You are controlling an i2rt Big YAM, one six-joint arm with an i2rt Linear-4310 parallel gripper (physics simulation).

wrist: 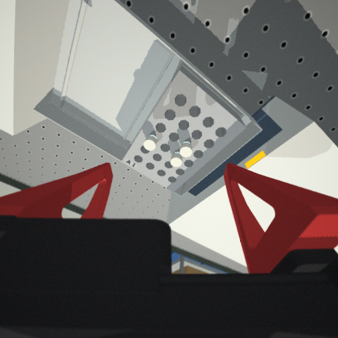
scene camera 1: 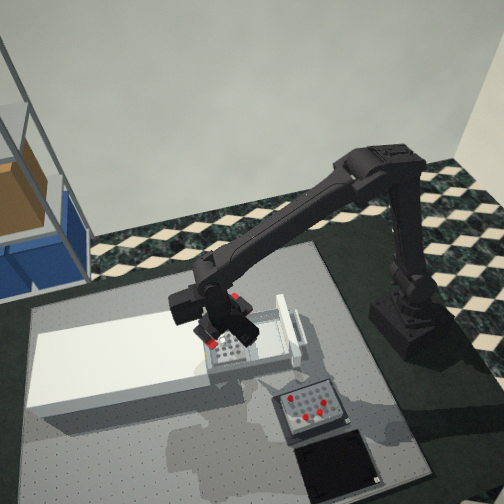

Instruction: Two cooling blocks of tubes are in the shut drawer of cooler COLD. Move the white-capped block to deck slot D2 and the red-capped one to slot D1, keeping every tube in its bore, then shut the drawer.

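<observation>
The drawer (scene camera 1: 267,340) (wrist: 100,75) of the white cooler (scene camera 1: 115,360) (wrist: 295,175) is pulled out. The white-capped block (scene camera 1: 230,354) (wrist: 170,126) sits in its inner part beside the cooler body; three white caps show in the wrist view, standing in bores. The drawer's handle-side part is empty. The red-capped block (scene camera 1: 310,407) sits on the dark deck slot nearer the drawer, its red caps in the bores; the slot labels are unreadable. My gripper (scene camera 1: 223,320) (wrist: 168,169) is open and empty above the white-capped block, turned at an angle to it. The arm partly hides that block in the scene view.
A second dark deck slot (scene camera 1: 337,467) lies bare beside the red-capped block's slot. The drawer's upright front panel (scene camera 1: 287,330) and handle (scene camera 1: 300,327) face the arm base. A shelf rack with a brown box (scene camera 1: 20,200) and blue bins (scene camera 1: 42,260) stands at the left.
</observation>
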